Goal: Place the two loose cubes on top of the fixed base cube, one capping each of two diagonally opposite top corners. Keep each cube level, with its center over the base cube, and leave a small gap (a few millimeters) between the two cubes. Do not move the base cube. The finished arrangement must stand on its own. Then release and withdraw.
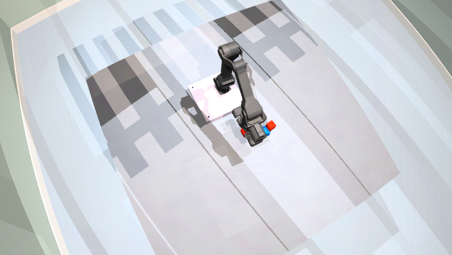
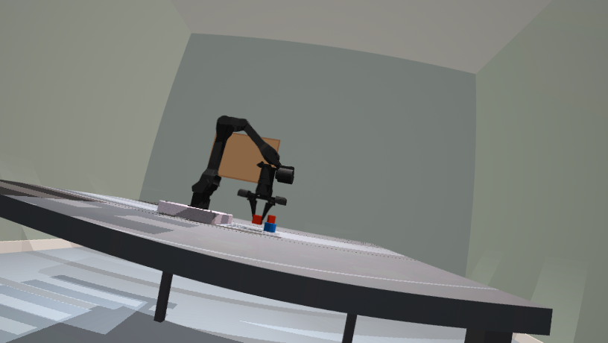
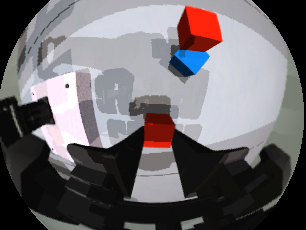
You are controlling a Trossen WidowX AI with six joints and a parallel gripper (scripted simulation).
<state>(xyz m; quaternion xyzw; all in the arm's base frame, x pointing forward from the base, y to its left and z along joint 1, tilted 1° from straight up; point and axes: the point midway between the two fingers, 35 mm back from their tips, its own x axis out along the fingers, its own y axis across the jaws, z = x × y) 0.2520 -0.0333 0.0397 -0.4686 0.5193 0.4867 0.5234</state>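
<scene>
The red cube is 40 mm ahead of my gripper tip, 120 mm to the left of it and 10 mm above it. Also, from my gripper tip: blue cube: 40 mm ahead, 90 mm to the left, 30 mm below.
</scene>
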